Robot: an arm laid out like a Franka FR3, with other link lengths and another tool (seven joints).
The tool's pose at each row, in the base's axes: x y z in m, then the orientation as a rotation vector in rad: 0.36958, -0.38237, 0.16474, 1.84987, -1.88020, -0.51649; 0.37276, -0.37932, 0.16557, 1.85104, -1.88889, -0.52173; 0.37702, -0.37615, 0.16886, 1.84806, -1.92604, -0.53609; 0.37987, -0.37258, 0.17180, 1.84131, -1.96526, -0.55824; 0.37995, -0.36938, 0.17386, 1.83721, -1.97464, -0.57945; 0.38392, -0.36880, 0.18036, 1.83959, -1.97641, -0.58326
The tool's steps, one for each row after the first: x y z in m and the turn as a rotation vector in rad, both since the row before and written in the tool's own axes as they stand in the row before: -0.00300, -0.00208, -0.00260, 0.00334, -0.00843, 0.00152; -0.00303, -0.00162, -0.00522, 0.01307, -0.02909, 0.01268; -0.00356, -0.00064, -0.00405, 0.00950, -0.03397, 0.01397; -0.00318, 0.00122, -0.00171, -0.00500, -0.01693, 0.00203; -0.00088, 0.00020, -0.00758, 0.00078, -0.00392, -0.00155
